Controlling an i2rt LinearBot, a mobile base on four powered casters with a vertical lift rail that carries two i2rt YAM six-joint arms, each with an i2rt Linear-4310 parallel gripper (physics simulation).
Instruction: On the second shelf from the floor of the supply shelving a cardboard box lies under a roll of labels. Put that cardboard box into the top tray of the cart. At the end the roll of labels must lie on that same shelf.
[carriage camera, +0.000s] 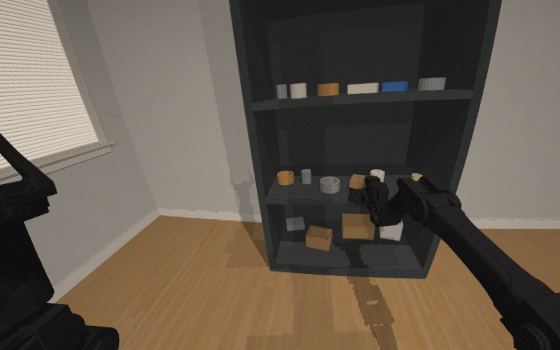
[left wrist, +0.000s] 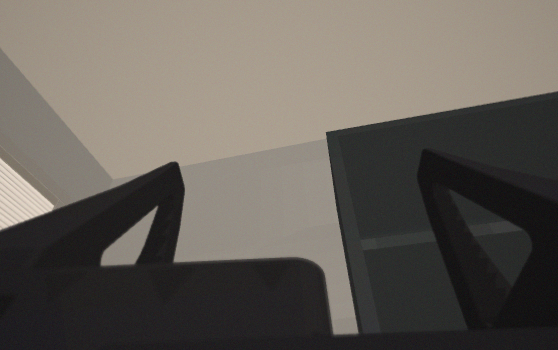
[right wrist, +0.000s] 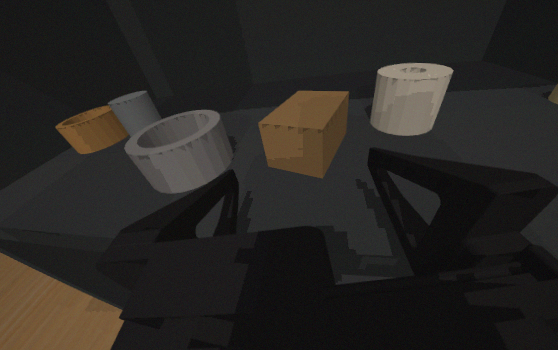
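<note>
The small brown cardboard box sits on the second shelf. The white roll of labels stands upright on the same shelf, to the right of the box and apart from it. My right gripper is open and empty at the shelf's front. In the right wrist view the box lies beyond the gap between its fingertips, and the roll is beyond the right finger. My left gripper is open and empty, raised away from the shelf contents. The cart does not show.
A grey ring, a grey cylinder and an orange ring stand left of the box. A yellow item is farther right. Boxes fill part of the bottom shelf. A window is at the left.
</note>
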